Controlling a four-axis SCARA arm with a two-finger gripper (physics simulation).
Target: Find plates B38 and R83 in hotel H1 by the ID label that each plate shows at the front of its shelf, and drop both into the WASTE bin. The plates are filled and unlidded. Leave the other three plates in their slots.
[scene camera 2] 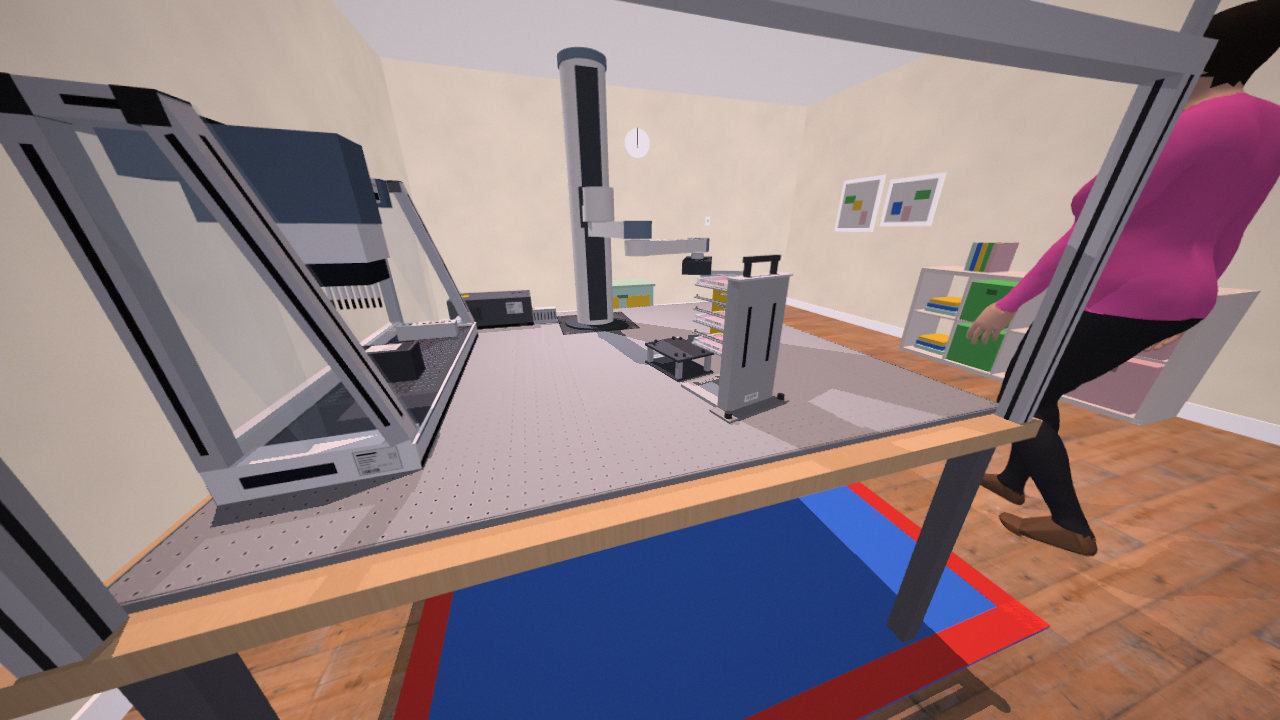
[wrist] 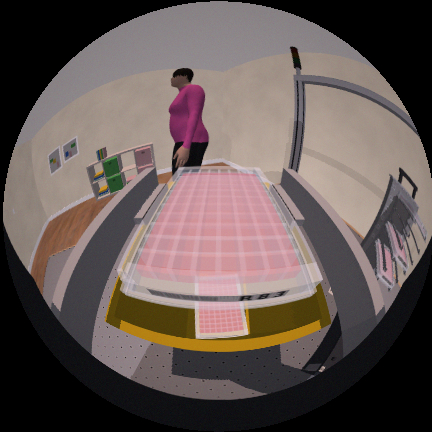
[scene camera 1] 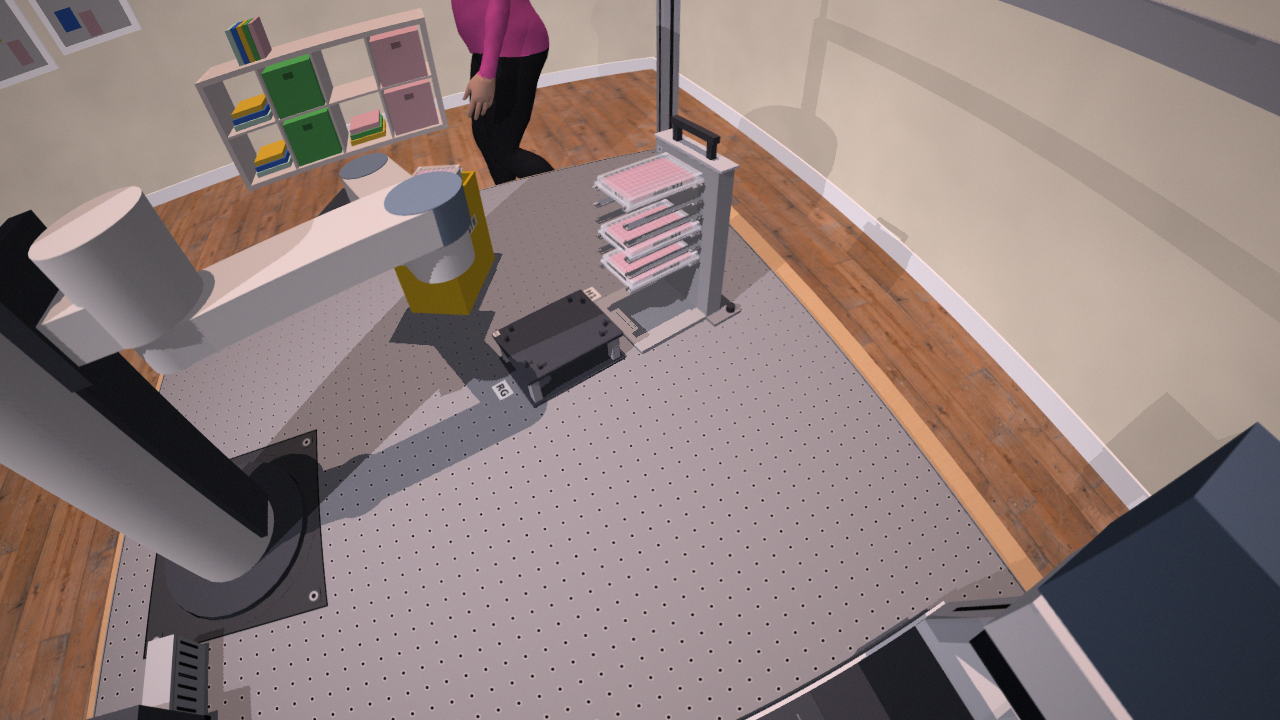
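Where they show: gripper, fingertip midpoint: [wrist: 218, 175]; arm's base at its link origin: [scene camera 2: 595, 324] [scene camera 1: 240, 539].
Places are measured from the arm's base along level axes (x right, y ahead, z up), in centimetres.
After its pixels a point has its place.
Observation:
My gripper [wrist: 218, 175] @[z 23.9, x -41.6, y 44.8 cm] is shut on a pink filled plate, R83 [wrist: 220, 230] @[z 23.5, x -36.7, y 42.2 cm], its label readable at the near edge in the wrist view. The plate is level above the yellow WASTE bin [scene camera 1: 438, 300] @[z 4.6, x -31.9, y 40.3 cm] [wrist: 220, 345]. Another pink plate [wrist: 222, 322] @[z 3.3, x -35.8, y 42.5 cm] shows inside the bin, below the held one; its ID cannot be read. In scene camera 1 the arm hides the gripper, and part of the held plate [scene camera 1: 436, 170] @[z 23.5, x -43.4, y 46.0 cm] shows behind it. Hotel H1 [scene camera 1: 716, 241] @[z 17.3, x -11.7, y 82.7 cm] [scene camera 2: 754, 344] @[z 16.0, x -18.1, y 83.6 cm] holds a top plate [scene camera 1: 648, 179] @[z 27.8, x -15.7, y 73.5 cm] and two lower plates [scene camera 1: 648, 225] @[z 19.3, x -16.7, y 73.9 cm] [scene camera 1: 650, 261] @[z 13.7, x -15.2, y 73.6 cm]; their labels are unreadable.
A black regrip stand [scene camera 1: 559, 335] @[z 7.3, x -12.1, y 57.5 cm] [scene camera 2: 680, 347] @[z 7.3, x -13.4, y 57.4 cm] marked RG stands between the arm's base and the hotel. A person in pink [scene camera 1: 501, 40] [wrist: 189, 117] is beyond the table, near a shelf unit. A large framed machine [scene camera 2: 304, 465] @[z 5.5, x 59.5, y 85.0 cm] stands on the table's other side.

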